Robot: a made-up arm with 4 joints. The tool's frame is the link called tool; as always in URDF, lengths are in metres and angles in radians.
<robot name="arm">
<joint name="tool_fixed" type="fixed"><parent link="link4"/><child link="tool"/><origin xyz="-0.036 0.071 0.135" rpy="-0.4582 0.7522 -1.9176"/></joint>
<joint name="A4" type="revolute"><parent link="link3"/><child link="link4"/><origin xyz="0.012 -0.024 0.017" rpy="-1.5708 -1.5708 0"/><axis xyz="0 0 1"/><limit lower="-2.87" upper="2.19" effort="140" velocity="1.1"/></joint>
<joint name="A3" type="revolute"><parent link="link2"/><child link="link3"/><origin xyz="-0.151 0.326 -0.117" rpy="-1.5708 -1.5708 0"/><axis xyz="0 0 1"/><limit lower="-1.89" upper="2.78" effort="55" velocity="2.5"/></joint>
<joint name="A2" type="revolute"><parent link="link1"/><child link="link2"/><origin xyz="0.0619 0.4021 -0.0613" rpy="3.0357 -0.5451 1.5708"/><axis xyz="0 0 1"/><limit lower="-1.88" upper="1.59" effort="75" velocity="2.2"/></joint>
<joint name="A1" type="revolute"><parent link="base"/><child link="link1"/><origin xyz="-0.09 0.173 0.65" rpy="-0.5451 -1.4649 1.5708"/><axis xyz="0 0 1"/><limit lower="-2.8" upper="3.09" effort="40" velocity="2.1"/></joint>
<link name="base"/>
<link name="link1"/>
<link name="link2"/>
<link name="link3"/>
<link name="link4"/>
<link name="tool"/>
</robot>
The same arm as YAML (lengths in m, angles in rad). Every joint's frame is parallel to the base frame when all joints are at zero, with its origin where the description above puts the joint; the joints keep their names.
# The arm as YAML. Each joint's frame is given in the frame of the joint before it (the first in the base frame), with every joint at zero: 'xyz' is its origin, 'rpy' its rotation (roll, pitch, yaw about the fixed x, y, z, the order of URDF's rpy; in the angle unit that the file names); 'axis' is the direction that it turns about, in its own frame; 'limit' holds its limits. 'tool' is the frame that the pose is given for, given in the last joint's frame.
units:
  length: m
  angle: rad
joints:
  - name: A1
    type: revolute
    origin:
      xyz: [-0.09, 0.173, 0.65]
      rpy: [0.0, 0.0, 0.0]
    axis: [-0.518494, -0.85029, 0.090399]
    limit:
      lower: -2.8
      upper: 3.09
  - name: A2
    type: revolute
    origin:
      xyz: [-0.312, 0.266, 0.034]
      rpy: [0.0, 0.0, 0.0]
    axis: "+y"
    limit:
      lower: -1.88
      upper: 1.59
  - name: A3
    type: revolute
    origin:
      xyz: [0.151, -0.117, 0.326]
      rpy: [0.0, 0.0, 0.0]
    axis: "+z"
    limit:
      lower: -1.89
      upper: 2.78
  - name: A4
    type: revolute
    origin:
      xyz: [0.024, 0.012, 0.017]
      rpy: [0.0, 0.0, 0.0]
    axis: "-x"
    limit:
      lower: -2.87
      upper: 2.19
tool:
  origin:
    xyz: [-0.135, 0.071, -0.036]
    rpy: [1.3547, 0.2508, -0.7879]

